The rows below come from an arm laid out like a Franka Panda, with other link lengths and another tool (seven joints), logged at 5 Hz.
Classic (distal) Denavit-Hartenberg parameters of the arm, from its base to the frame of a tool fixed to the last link. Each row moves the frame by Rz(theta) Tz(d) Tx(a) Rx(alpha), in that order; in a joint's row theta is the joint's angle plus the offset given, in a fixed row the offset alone. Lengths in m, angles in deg.
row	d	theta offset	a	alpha
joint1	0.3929	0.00	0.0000	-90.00
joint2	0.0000	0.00	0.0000	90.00
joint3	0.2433	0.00	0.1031	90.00
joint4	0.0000	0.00	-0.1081	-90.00
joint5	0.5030	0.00	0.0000	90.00
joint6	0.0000	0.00	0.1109	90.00
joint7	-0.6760	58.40	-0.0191	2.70
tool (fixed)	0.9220	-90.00	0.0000	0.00
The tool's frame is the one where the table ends.
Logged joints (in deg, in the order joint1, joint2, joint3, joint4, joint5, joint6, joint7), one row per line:
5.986, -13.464, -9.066, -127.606, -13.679, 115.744, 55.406
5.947, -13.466, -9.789, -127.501, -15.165, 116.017, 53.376
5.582, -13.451, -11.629, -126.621, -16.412, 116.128, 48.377
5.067, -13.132, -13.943, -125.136, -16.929, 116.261, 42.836
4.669, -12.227, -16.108, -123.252, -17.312, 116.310, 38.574
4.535, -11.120, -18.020, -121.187, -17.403, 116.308, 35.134
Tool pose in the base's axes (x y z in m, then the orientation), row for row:
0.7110, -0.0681, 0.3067, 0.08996, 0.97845, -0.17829, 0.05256
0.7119, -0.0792, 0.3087, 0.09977, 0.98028, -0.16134, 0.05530
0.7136, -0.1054, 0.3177, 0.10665, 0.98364, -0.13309, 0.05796
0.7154, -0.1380, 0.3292, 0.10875, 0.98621, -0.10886, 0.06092
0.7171, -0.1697, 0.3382, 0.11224, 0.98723, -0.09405, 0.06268
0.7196, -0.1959, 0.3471, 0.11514, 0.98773, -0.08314, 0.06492
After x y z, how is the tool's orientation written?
As a quaternion, w x y z.
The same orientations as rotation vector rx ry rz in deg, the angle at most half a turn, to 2 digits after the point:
166.70, -30.37, 8.95
166.05, -27.33, 9.37
165.96, -22.45, 9.78
166.19, -18.34, 10.27
166.03, -15.82, 10.54
165.83, -13.96, 10.90

